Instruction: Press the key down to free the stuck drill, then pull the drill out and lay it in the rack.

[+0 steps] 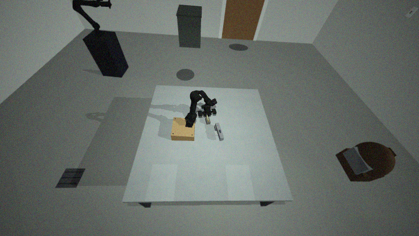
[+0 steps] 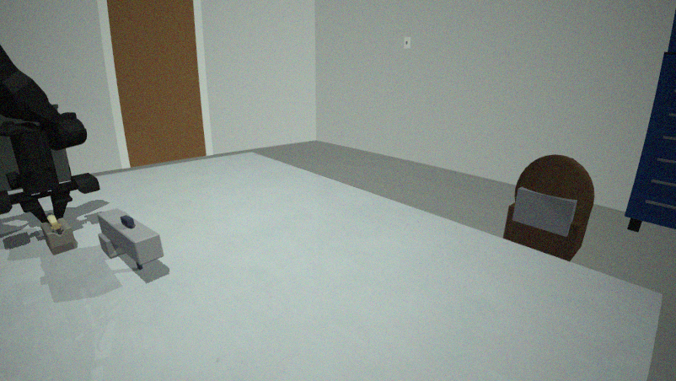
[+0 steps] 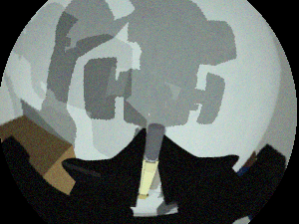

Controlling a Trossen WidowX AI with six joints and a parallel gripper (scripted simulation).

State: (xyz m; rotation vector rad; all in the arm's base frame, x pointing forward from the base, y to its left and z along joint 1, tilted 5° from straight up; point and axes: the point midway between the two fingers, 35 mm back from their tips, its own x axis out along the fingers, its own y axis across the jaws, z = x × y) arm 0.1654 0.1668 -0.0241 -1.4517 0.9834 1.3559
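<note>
Now: the drill 40 mm to the right of my gripper tip, 40 mm above it and 10 mm ahead of it. Also, from my gripper tip: rack: 50 mm to the right, 10 mm ahead, 10 mm above; grey housing: 190 mm to the right, 130 mm ahead, 40 mm above; small blue key: 220 mm to the right, 140 mm ahead, 40 mm above.
</note>
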